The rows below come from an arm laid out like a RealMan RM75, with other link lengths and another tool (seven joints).
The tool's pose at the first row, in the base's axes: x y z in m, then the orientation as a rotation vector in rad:
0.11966 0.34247 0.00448 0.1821 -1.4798 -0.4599
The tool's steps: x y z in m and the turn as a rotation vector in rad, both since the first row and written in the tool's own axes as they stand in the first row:
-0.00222 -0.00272 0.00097 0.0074 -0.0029 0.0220
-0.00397 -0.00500 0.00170 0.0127 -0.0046 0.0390
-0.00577 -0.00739 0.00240 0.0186 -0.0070 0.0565
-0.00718 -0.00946 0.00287 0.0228 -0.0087 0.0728
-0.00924 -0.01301 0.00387 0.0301 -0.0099 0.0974
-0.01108 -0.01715 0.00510 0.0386 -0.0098 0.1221
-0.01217 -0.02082 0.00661 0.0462 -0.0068 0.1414
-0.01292 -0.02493 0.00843 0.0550 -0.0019 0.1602
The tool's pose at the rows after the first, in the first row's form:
0.11815 0.34107 0.00147 0.1709 -1.4851 -0.4372
0.11697 0.33984 -0.00095 0.1620 -1.4885 -0.4198
0.11580 0.33853 -0.00347 0.1531 -1.4927 -0.4017
0.11492 0.33731 -0.00553 0.1439 -1.4956 -0.3856
0.11323 0.33511 -0.00871 0.1310 -1.4988 -0.3605
0.11121 0.33232 -0.01190 0.1193 -1.5008 -0.3343
0.10902 0.32970 -0.01420 0.1115 -1.4996 -0.3127
0.10645 0.32659 -0.01633 0.1055 -1.4968 -0.2904

